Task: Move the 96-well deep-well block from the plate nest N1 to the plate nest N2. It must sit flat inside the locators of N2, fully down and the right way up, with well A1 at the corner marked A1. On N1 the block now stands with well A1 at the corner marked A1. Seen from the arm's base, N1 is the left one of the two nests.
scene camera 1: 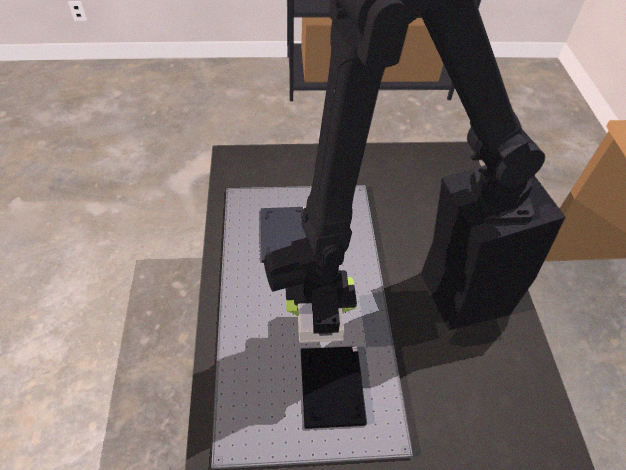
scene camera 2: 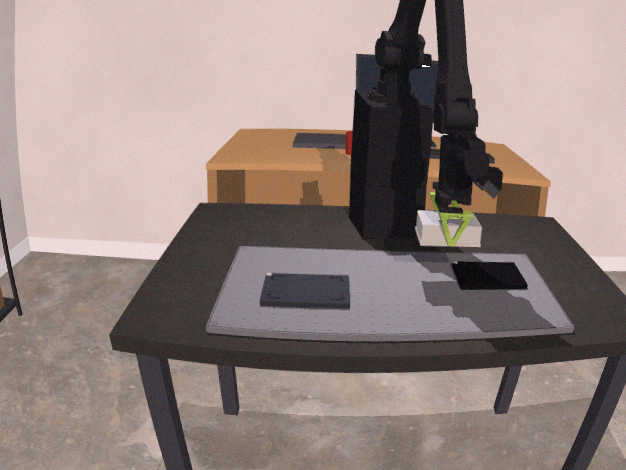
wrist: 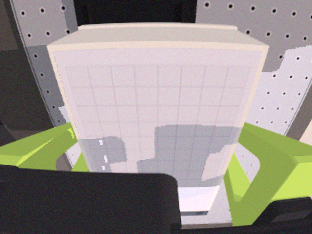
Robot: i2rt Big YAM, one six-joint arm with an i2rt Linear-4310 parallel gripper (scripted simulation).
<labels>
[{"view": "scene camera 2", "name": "my gripper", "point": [447,237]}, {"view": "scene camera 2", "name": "white deep-well block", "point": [429,229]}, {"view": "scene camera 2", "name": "black plate nest N1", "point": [490,275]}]
</labels>
